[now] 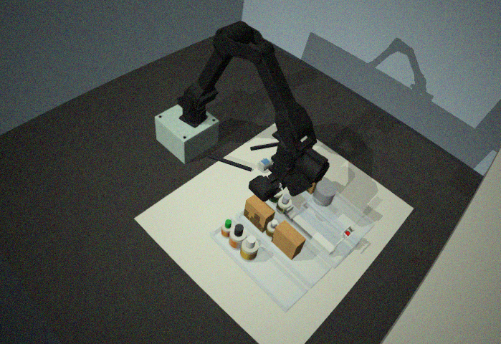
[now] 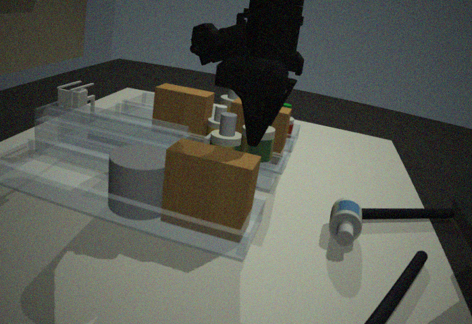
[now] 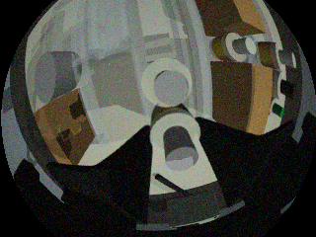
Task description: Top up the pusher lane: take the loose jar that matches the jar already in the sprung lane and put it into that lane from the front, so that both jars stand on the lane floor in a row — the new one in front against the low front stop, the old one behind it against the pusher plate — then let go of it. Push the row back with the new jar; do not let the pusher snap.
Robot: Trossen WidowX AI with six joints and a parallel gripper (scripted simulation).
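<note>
The clear sprung lane lies 14 cm ahead of my gripper tip, 1 cm to the right of it and 3 cm below it. The rest, counted from my gripper tip: white pusher bar: 15 cm ahead; then red marker: 22 cm ahead, 1 cm to the right, 2 cm above; then grey cylinder: 11 cm ahead, 11 cm to the left, 2 cm below.
</note>
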